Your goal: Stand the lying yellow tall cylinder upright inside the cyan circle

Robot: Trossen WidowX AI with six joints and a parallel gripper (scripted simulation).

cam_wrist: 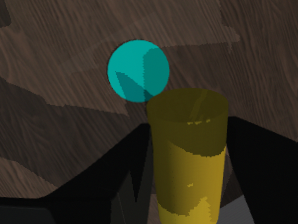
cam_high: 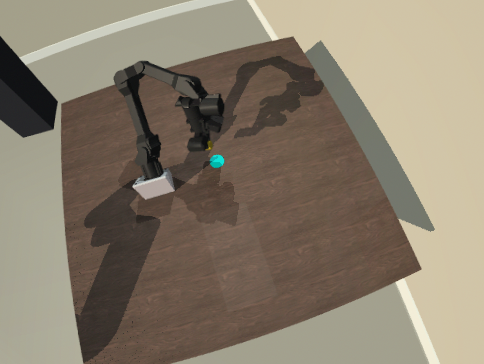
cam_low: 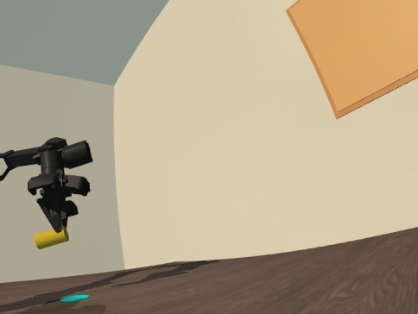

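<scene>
Right now the cyan circle is 14 cm below my gripper tip and 2 cm ahead of it. From my gripper tip the other things lie so: yellow tall cylinder (2 cm behind, 1 cm below).
</scene>
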